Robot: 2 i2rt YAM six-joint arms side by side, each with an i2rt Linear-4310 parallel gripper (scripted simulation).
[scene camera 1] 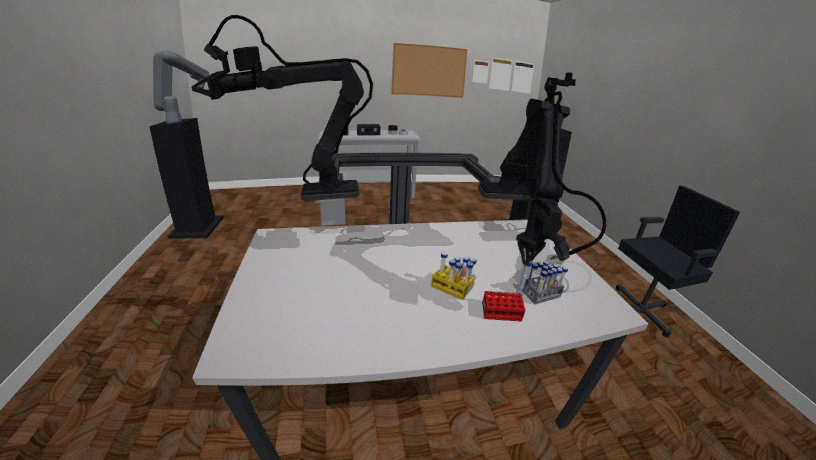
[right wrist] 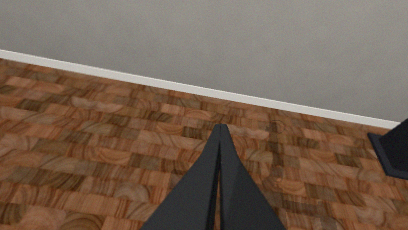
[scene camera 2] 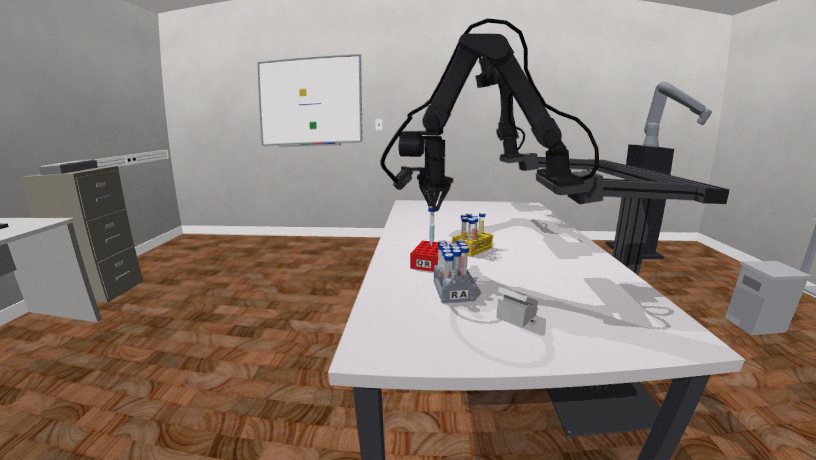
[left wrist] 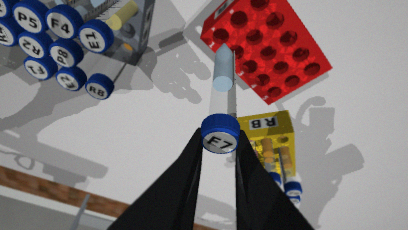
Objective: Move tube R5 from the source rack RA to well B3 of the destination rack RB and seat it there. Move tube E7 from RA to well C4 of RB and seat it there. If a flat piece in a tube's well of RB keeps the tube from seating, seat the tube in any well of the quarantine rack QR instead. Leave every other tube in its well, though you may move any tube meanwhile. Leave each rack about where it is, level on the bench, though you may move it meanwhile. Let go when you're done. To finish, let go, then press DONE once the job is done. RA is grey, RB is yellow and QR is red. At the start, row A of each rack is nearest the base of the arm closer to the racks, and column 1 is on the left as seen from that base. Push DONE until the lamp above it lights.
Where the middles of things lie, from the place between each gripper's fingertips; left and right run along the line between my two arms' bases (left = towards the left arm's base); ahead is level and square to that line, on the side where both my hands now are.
My left hand (scene camera 2: 434,210) is 10 mm short of the red rack QR (scene camera 1: 495,313), 50 mm to the left of it and 170 mm above it. The rest, counted from my left hand: grey button box (scene camera 2: 511,309): 210 mm behind, 270 mm to the left, 150 mm below; grey rack RA (scene camera 2: 464,292): 60 mm behind, 140 mm to the left, 170 mm below.
Right now the red rack QR is 260 mm ahead of my right hand (scene camera 1: 192,88), 980 mm to the left of it and 660 mm below it. The rest, counted from my right hand: grey button box (40 mm ahead, 1300 mm to the left, 640 mm below); then grey rack RA (190 mm ahead, 1170 mm to the left, 660 mm below).
